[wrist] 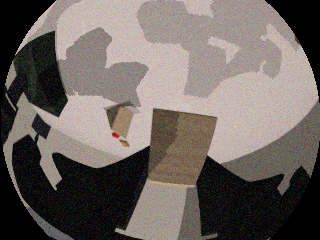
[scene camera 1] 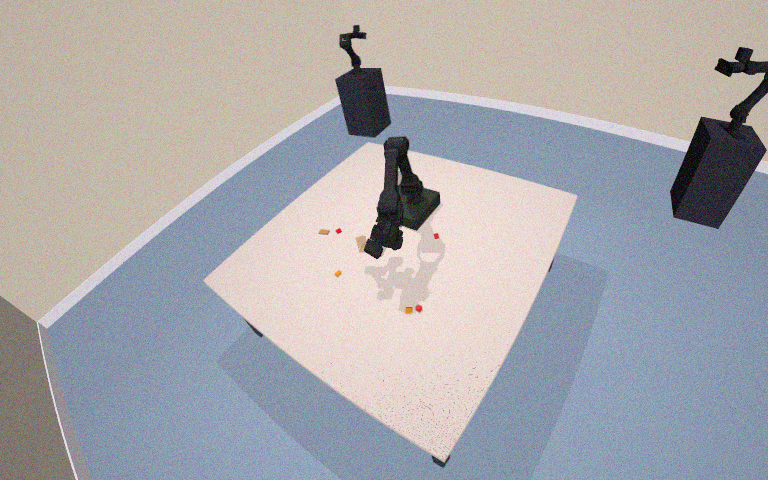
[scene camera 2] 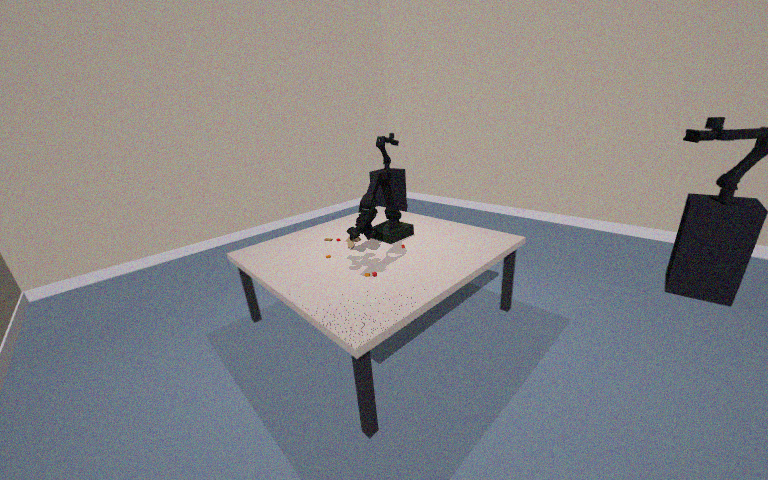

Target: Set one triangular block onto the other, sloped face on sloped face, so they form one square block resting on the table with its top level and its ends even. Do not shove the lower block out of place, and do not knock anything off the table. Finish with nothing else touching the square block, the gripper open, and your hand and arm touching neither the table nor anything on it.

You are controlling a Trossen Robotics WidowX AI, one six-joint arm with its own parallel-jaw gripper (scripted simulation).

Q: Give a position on a triangular block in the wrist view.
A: At 180,141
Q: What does my gripper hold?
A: A triangular block.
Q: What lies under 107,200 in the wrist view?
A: My gripper.
